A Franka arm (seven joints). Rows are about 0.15 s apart.
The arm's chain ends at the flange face. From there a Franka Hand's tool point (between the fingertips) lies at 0.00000 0.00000 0.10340 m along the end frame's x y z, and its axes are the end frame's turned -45 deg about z.
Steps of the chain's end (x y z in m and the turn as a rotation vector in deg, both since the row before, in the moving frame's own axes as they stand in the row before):
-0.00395, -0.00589, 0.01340, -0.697, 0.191, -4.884
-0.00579, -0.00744, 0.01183, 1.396, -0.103, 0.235
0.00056, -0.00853, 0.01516, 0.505, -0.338, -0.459
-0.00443, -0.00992, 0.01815, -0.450, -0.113, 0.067
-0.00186, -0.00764, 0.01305, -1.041, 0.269, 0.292
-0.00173, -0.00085, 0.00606, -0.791, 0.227, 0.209
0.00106, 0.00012, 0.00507, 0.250, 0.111, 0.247
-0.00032, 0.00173, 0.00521, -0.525, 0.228, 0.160
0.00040, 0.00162, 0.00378, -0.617, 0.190, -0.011
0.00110, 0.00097, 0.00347, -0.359, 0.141, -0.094
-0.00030, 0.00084, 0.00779, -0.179, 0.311, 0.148
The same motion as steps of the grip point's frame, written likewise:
0.00078, -0.00580, 0.01339, -0.628, -0.358, -4.884
0.00282, -0.01126, 0.01180, 1.060, 0.914, 0.235
0.00664, -0.00671, 0.01515, 0.596, 0.118, -0.459
0.00316, -0.00972, 0.01815, -0.238, -0.398, 0.067
0.00310, -0.00505, 0.01303, -0.926, -0.546, 0.292
-0.00134, -0.00053, 0.00605, -0.720, -0.399, 0.209
0.00113, 0.00066, 0.00507, 0.098, 0.255, 0.247
-0.00183, 0.00196, 0.00520, -0.532, -0.210, 0.160
-0.00141, 0.00246, 0.00377, -0.571, -0.302, -0.011
-0.00019, 0.00210, 0.00347, -0.354, -0.154, -0.094
-0.00064, 0.00101, 0.00779, -0.346, 0.093, 0.148

